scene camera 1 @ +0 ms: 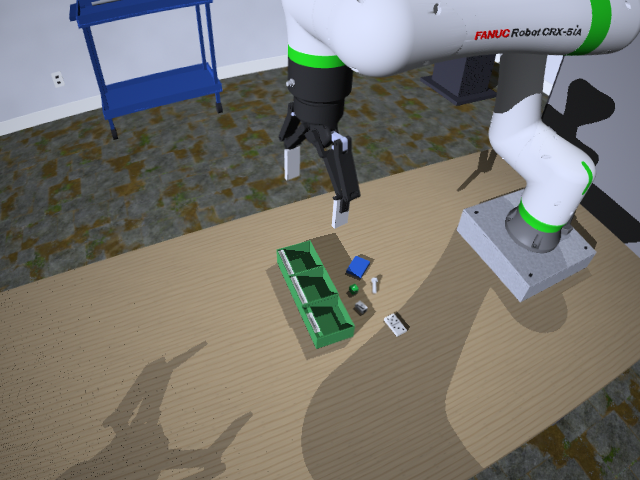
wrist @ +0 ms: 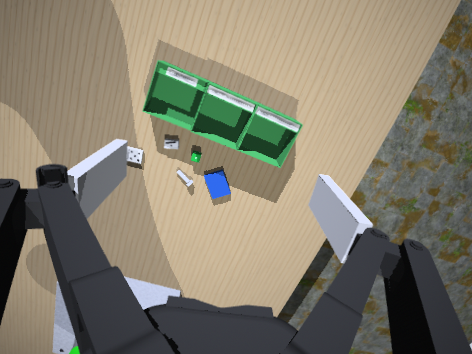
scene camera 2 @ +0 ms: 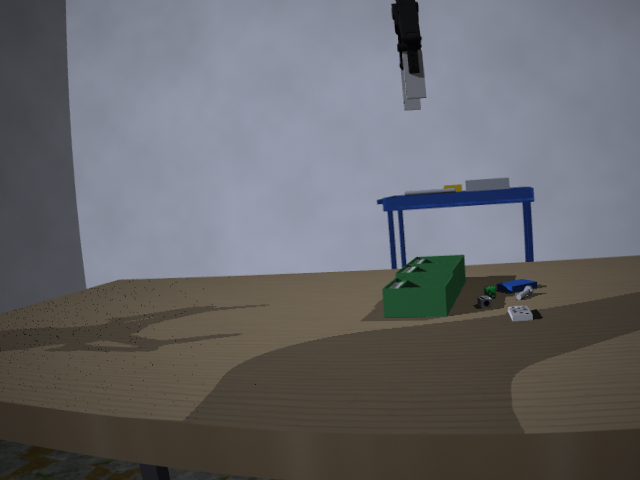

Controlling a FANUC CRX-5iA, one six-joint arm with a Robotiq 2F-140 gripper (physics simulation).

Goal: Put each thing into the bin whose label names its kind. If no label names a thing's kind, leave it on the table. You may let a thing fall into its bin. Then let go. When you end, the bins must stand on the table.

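Where they show: gripper, fingertip midpoint: [scene camera 1: 314,199] [wrist: 223,174] [scene camera 2: 414,104]; arm's base, origin of the base link: [scene camera 1: 531,230].
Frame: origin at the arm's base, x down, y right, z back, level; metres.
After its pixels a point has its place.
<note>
Three joined green bins [scene camera 1: 334,341] @[x 0.063, y -0.007, z -0.579 m] [scene camera 2: 416,302] @[x 0.048, y -0.008, z -0.575 m] [wrist: 177,95] @[x 0.061, y 0.033, z -0.572 m] stand on the table; their white labels are too small to read, and no thing shows inside. Beside them lie a blue block [scene camera 1: 358,266] @[x 0.058, y 0.143, z -0.431 m] [scene camera 2: 518,285] @[x 0.058, y 0.124, z -0.430 m] [wrist: 217,184] @[x 0.058, y 0.145, z -0.432 m], a small green cube [scene camera 1: 353,288] @[x 0.052, y 0.088, z -0.478 m] [scene camera 2: 490,291] @[x 0.057, y 0.083, z -0.475 m] [wrist: 196,157] @[x 0.052, y 0.092, z -0.476 m], a whitish bolt-like piece [scene camera 1: 374,285] @[x 0.059, y 0.078, z -0.428 m] [scene camera 2: 524,292] @[x 0.059, y 0.075, z -0.426 m] [wrist: 184,178] @[x 0.058, y 0.081, z -0.426 m], a small grey metal piece [scene camera 1: 360,307] @[x 0.056, y 0.039, z -0.489 m] [scene camera 2: 484,302] @[x 0.061, y 0.029, z -0.485 m] [wrist: 171,144] @[x 0.056, y 0.043, z -0.486 m] and a white domino with black dots [scene camera 1: 395,324] @[x 0.060, y -0.032, z -0.444 m] [scene camera 2: 520,313] @[x 0.060, y -0.047, z -0.443 m] [wrist: 134,155] @[x 0.060, y -0.020, z -0.444 m]. My gripper [scene camera 1: 315,201] @[x -0.222, y 0.117, z -0.566 m] [scene camera 2: 413,102] @[x -0.222, y 0.117, z -0.566 m] [wrist: 223,174] @[x -0.222, y 0.117, z -0.566 m] is wide open and empty, high above the table.
The robot's grey base block [scene camera 1: 555,281] @[x 0.053, y -0.131, z -0.018 m] stands on the table [scene camera 1: 232,310] @[x 0.068, y 0.164, z -0.740 m] to the right of the things in scene camera 1. A blue cart [scene camera 1: 162,90] [scene camera 2: 460,200] stands on the floor beyond the table. The table's edge runs behind the bins.
</note>
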